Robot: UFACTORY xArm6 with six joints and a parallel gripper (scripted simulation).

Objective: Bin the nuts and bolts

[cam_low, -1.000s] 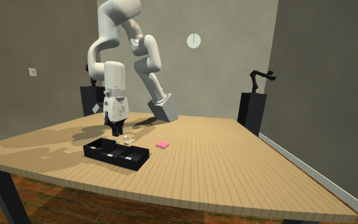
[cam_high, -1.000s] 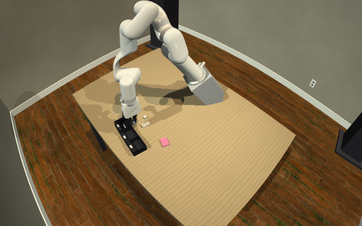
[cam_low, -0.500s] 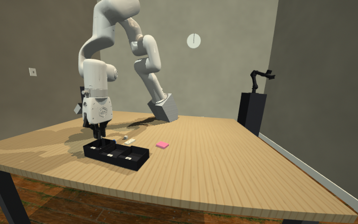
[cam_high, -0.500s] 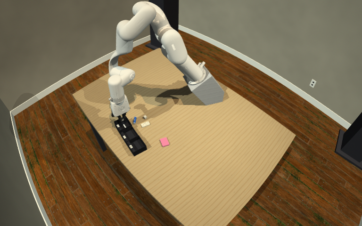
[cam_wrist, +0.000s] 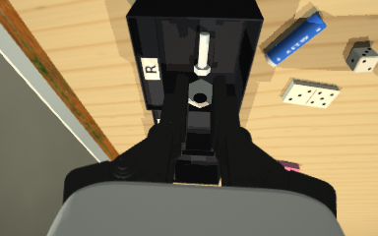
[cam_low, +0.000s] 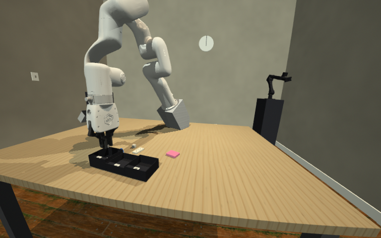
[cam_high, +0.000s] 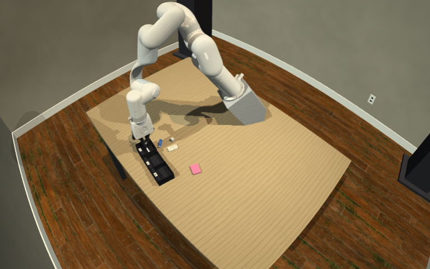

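Now: hand 2 cm above the grey hex nut. From my hand the other things lie so: white bolt 8 cm below, 1 cm to the left; black bin marked R 8 cm to the left, 7 cm below, 3 cm ahead; blue battery 8 cm below, 8 cm behind, 1 cm to the left.
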